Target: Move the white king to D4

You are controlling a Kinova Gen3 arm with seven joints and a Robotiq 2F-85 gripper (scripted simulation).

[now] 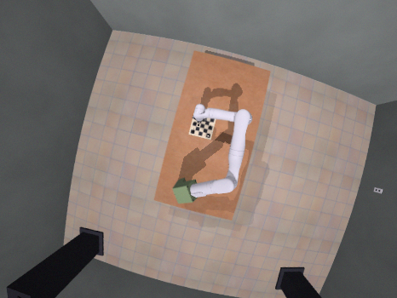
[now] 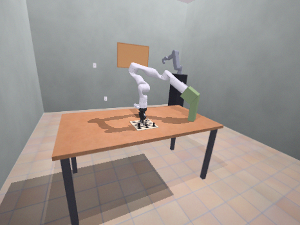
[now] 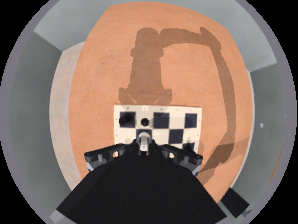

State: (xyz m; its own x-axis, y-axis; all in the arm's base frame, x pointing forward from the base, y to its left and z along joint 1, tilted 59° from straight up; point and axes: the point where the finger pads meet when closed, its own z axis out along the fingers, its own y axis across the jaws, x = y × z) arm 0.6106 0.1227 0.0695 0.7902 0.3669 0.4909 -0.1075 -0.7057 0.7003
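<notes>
Now: hand 10 mm above the white king. Also, from my hand: white piece 130 mm behind, 100 mm to the right, 40 mm below; chessboard 50 mm below, 40 mm behind, 30 mm to the right.
</notes>
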